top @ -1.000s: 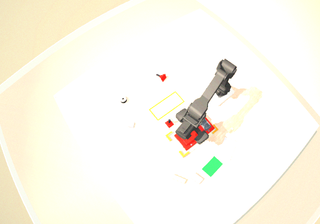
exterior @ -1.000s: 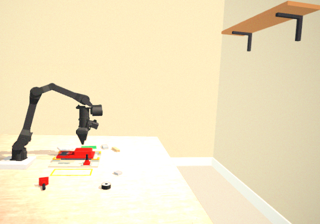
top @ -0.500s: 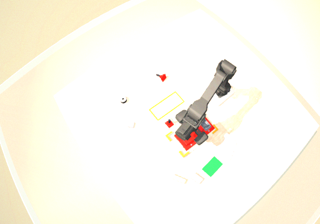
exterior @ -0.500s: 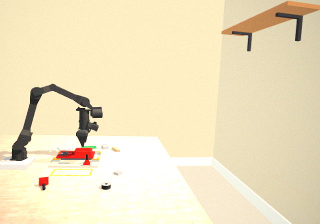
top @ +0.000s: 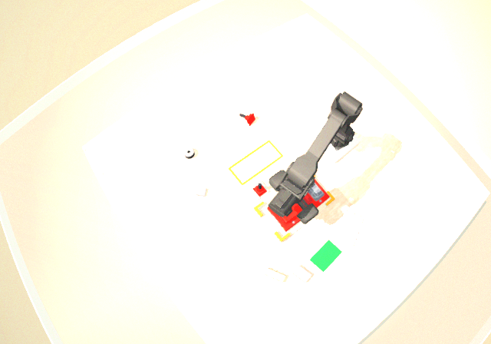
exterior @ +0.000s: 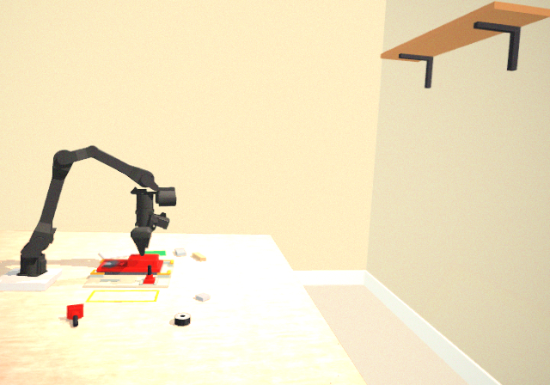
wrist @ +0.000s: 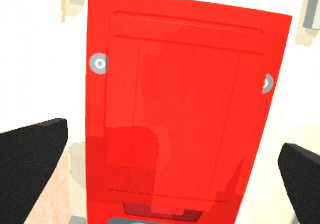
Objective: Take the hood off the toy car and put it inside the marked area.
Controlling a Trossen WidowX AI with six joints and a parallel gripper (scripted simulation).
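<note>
Right now my gripper tip is 3 cm above the red hood. Also, from my gripper tip: green patch 4 cm behind, 21 cm to the left, 7 cm below; then black wheel 23 cm ahead, 37 cm to the right, 6 cm below.
</note>
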